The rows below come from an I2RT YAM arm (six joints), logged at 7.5 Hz.
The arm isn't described. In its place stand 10 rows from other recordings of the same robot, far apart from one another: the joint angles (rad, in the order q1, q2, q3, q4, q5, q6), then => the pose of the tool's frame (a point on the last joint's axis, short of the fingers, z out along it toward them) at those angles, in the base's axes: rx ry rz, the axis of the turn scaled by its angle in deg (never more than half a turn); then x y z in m.
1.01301, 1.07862, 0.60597, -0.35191, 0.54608, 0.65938 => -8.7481 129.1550 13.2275 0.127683 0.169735 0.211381
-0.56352, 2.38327, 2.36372, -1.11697, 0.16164, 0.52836 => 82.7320 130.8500 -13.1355 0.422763 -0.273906 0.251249
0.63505, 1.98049, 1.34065, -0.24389, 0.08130, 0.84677 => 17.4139 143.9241 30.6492 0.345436 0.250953 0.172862
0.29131, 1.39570, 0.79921, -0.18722, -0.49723, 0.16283 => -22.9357 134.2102 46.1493 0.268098 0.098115 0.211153
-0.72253, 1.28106, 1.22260, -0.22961, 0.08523, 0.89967 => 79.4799 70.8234 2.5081 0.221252 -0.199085 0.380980
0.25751, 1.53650, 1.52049, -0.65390, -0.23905, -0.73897 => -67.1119 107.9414 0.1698 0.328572 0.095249 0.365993
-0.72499, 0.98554, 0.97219, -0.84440, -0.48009, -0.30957 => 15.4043 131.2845 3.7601 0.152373 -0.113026 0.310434
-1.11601, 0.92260, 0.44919, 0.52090, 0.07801, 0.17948 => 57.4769 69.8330 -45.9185 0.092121 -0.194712 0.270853
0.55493, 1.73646, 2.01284, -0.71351, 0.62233, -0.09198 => -13.4399 110.0390 -18.1381 0.330605 0.180529 0.454891
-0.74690, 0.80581, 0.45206, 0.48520, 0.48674, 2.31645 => 84.8511 -20.4882 52.9581 0.129827 -0.142889 0.289185
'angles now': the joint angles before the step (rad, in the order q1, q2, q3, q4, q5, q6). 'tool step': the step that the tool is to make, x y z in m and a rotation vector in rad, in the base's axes. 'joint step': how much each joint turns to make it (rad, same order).
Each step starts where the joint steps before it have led.
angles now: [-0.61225, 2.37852, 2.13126, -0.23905, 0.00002, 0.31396]
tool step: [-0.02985, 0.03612, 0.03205, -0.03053, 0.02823, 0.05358]
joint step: [0.02360, -0.22100, -0.23978, 0.01255, -0.00713, -0.05040]
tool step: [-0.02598, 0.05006, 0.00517, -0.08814, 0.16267, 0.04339]
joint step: [0.06613, -0.18603, -0.22579, -0.04660, 0.10151, -0.12667]
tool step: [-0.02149, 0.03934, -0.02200, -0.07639, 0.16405, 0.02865]
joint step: [0.06384, -0.11497, -0.21172, 0.00258, 0.11318, -0.09774]
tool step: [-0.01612, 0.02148, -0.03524, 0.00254, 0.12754, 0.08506]
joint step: [0.02936, -0.03948, -0.16047, 0.02046, -0.00704, -0.07780]
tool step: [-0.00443, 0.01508, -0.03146, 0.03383, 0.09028, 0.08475]
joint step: [0.02696, 0.01815, -0.08064, 0.01101, -0.03551, -0.04671]
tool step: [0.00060, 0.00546, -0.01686, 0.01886, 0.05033, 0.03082]
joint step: [0.01250, 0.02942, -0.01868, -0.00311, -0.01001, -0.01568]
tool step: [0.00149, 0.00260, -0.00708, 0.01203, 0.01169, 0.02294]
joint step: [0.00617, 0.01525, -0.00621, 0.00747, -0.01552, -0.00936]
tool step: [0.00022, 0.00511, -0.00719, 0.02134, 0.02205, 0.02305]
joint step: [0.01082, 0.01145, -0.00799, -0.00854, -0.01665, -0.00302]
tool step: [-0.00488, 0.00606, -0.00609, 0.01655, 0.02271, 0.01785]
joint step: [0.00905, -0.00710, -0.02937, -0.00451, -0.01097, -0.00315]
